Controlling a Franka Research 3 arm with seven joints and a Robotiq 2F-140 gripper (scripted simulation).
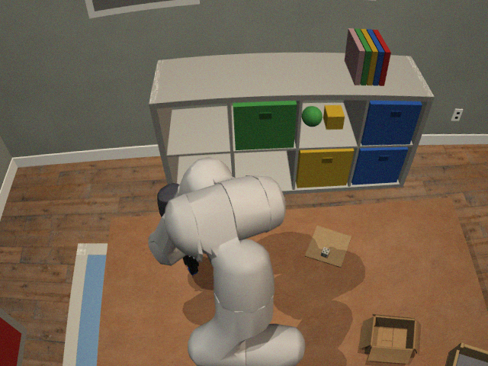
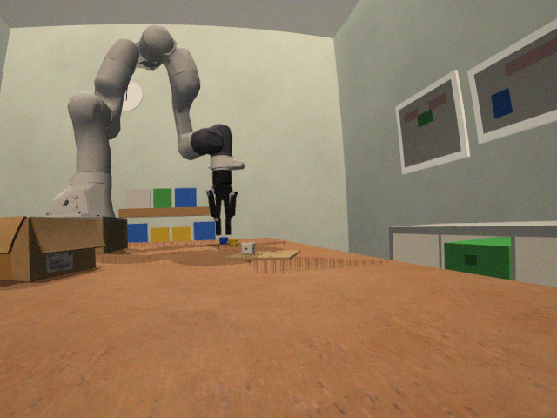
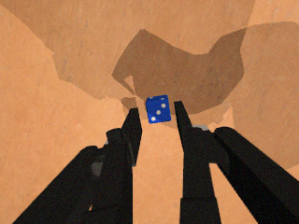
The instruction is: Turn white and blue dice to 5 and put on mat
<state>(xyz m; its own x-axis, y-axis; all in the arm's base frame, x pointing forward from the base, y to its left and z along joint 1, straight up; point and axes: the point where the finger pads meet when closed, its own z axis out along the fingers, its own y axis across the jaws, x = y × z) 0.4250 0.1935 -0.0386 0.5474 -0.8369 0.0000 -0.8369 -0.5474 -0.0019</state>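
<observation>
Now: the blue die 50 mm below my hand. From my hand the other things lie so: tan mat: 90 mm ahead, 490 mm to the right, 60 mm below; then yellow die: 30 mm ahead, 170 mm to the right, 50 mm below; then white die: 60 mm ahead, 470 mm to the right, 50 mm below.
</observation>
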